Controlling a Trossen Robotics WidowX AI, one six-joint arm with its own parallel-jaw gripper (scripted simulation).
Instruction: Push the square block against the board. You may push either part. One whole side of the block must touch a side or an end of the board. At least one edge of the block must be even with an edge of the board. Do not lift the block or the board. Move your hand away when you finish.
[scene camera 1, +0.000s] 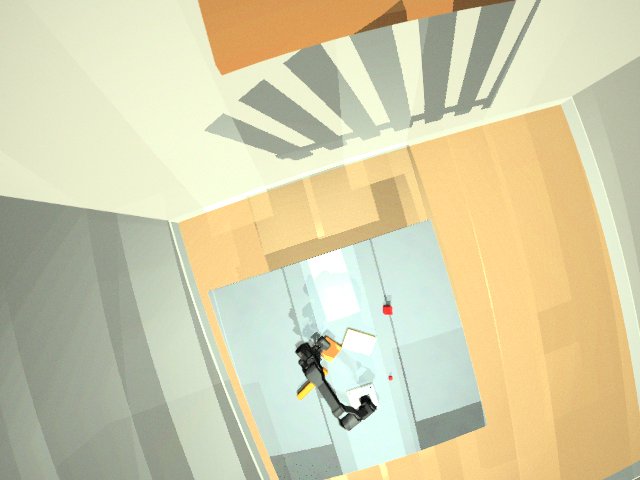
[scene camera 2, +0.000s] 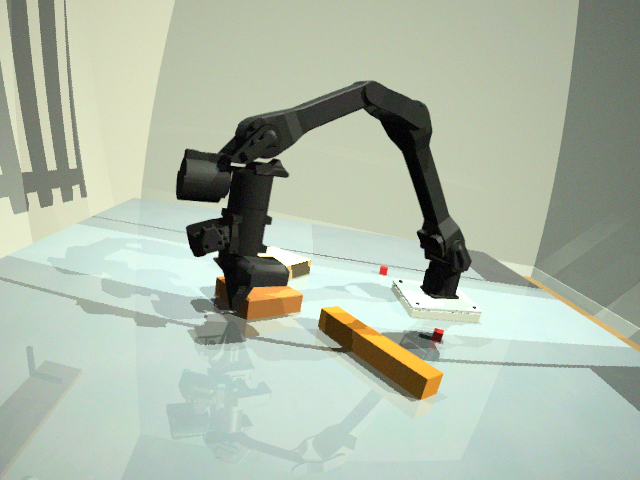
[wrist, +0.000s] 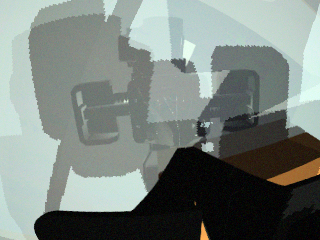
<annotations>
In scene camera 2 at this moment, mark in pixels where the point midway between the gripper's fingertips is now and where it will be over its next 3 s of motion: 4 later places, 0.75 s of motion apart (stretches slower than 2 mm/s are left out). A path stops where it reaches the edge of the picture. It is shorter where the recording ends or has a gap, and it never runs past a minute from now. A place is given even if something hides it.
My gripper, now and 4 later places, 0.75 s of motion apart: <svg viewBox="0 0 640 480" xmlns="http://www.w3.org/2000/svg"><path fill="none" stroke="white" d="M233 309L244 308L254 306L242 307L233 285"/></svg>
</annotations>
